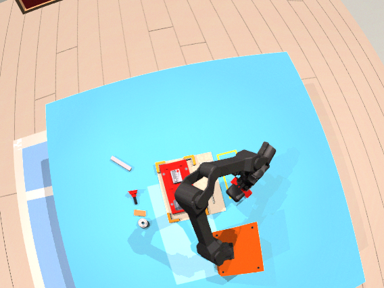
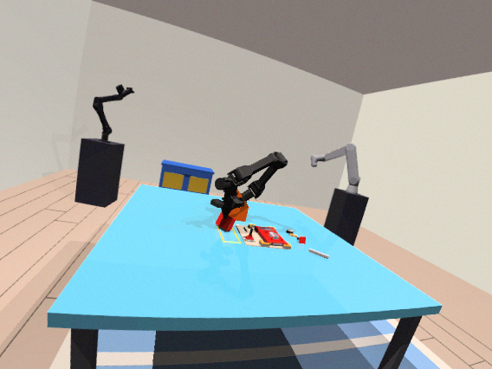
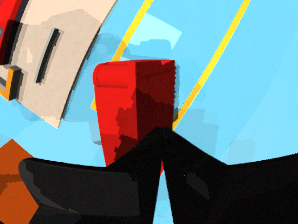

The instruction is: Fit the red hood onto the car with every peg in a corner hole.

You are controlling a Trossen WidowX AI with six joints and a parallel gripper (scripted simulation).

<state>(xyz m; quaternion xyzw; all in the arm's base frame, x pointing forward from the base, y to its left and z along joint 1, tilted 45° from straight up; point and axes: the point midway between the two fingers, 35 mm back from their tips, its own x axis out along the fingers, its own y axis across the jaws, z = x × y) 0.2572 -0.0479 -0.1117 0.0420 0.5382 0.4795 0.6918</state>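
Now: the red hood 10 mm behind my gripper tip and 20 mm below it. Also, from my gripper tip: jig: 30 mm ahead, 220 mm to the left, 40 mm below; then white bar: 150 mm ahead, 470 mm to the left, 50 mm below.
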